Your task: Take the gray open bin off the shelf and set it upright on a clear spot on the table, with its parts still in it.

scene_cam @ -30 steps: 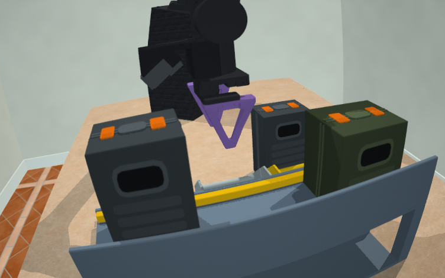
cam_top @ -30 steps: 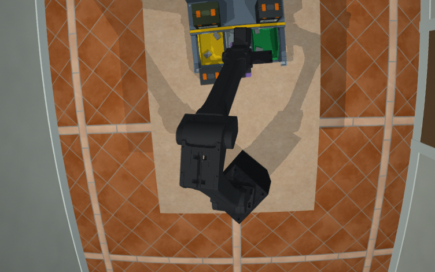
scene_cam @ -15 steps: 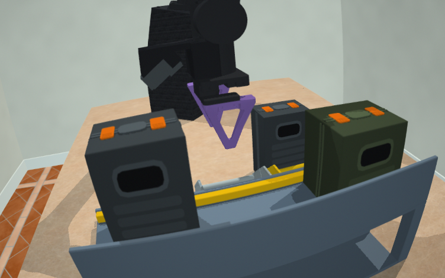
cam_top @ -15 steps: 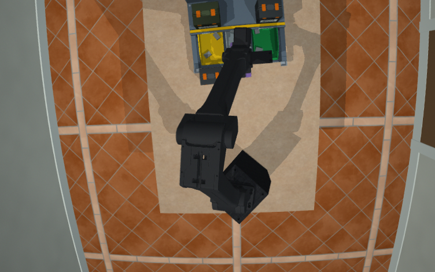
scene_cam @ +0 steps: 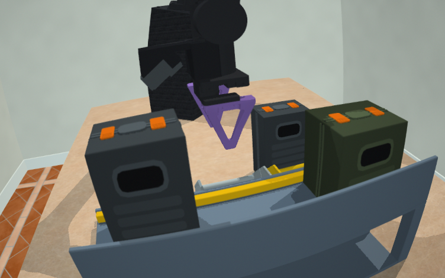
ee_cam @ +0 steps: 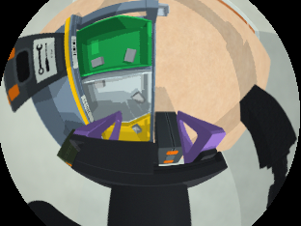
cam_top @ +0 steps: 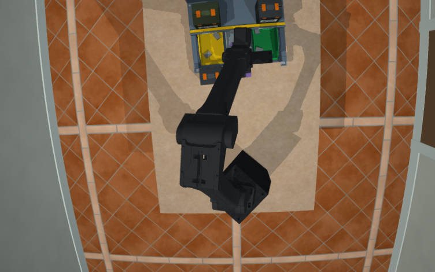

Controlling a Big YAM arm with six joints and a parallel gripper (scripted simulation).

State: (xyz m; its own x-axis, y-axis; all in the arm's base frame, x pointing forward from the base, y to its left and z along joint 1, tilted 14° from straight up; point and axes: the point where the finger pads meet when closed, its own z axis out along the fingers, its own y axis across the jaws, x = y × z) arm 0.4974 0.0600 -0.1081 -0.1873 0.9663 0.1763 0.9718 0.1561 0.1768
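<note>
My gripper is now 8 cm short of the gray open bin, 1 cm to the right of it and 8 cm above it. From my hand the other things lie so: green bin 10 cm ahead, 10 cm to the right, 8 cm below; yellow bin 6 cm ahead, 13 cm to the left, 8 cm below; yellow rail 13 cm ahead, 2 cm to the left, 2 cm below.
</note>
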